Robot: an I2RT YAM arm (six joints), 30 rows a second.
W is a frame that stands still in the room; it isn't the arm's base.
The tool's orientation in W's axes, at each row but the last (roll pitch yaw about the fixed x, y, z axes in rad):
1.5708, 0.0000, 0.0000
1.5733, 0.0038, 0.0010
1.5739, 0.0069, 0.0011
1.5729, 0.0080, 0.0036
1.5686, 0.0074, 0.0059
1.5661, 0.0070, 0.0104
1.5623, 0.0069, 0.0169
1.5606, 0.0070, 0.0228
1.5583, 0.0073, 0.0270
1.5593, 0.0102, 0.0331
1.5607, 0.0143, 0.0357
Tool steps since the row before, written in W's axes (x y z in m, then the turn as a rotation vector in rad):
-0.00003, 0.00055, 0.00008, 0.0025, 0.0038, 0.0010
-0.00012, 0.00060, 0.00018, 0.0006, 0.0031, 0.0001
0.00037, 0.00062, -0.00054, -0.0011, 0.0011, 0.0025
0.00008, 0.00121, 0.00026, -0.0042, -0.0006, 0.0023
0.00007, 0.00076, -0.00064, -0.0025, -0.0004, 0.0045
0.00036, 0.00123, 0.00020, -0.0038, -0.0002, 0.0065
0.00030, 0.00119, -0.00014, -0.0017, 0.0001, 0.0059
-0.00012, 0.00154, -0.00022, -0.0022, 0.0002, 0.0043
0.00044, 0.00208, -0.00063, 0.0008, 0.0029, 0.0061
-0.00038, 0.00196, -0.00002, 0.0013, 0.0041, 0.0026
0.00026, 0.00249, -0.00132, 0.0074, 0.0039, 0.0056
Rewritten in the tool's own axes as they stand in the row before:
-0.00003, 0.00008, -0.00055, 0.0025, 0.0010, -0.0038
-0.00012, 0.00018, -0.00060, 0.0006, 0.0001, -0.0031
0.00037, -0.00054, -0.00062, -0.0011, 0.0025, -0.0011
0.00008, 0.00026, -0.00121, -0.0042, 0.0023, 0.0006
0.00008, -0.00064, -0.00076, -0.0025, 0.0045, 0.0004
0.00037, 0.00021, -0.00123, -0.0038, 0.0065, 0.0002
0.00032, -0.00013, -0.00119, -0.0017, 0.0059, -0.0001
-0.00008, -0.00020, -0.00154, -0.0022, 0.0043, -0.0002
0.00050, -0.00060, -0.00208, 0.0008, 0.0061, -0.0028
-0.00031, 0.00000, -0.00197, 0.0014, 0.0027, -0.0040
0.00037, -0.00129, -0.00249, 0.0075, 0.0057, -0.0036

